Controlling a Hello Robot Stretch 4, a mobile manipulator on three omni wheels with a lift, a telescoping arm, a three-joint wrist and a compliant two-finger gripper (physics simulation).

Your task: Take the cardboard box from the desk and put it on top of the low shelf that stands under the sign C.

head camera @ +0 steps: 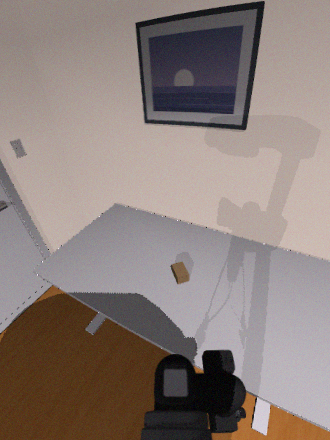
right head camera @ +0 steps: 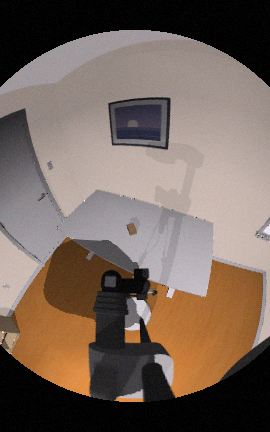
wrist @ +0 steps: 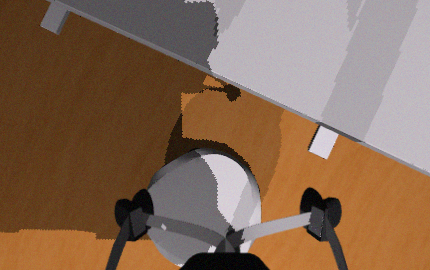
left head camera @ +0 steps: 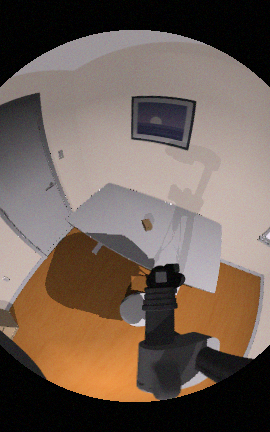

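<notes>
The small brown cardboard box sits on the grey desk, left of the arm's shadow. The box does not show in the wrist view. My gripper is open and empty in the wrist view, its fingers wide apart and seen against the robot's base and the floor, beside the desk's front edge. In the head views its fingers are hidden below the dark wrist, which is at the front edge. The low shelf and sign C cannot be made out in these views.
The round robot base is close in front of the desk. Desk feet stick out below the front edge. A door stands at the left. Part of a wooden unit shows at the lower left.
</notes>
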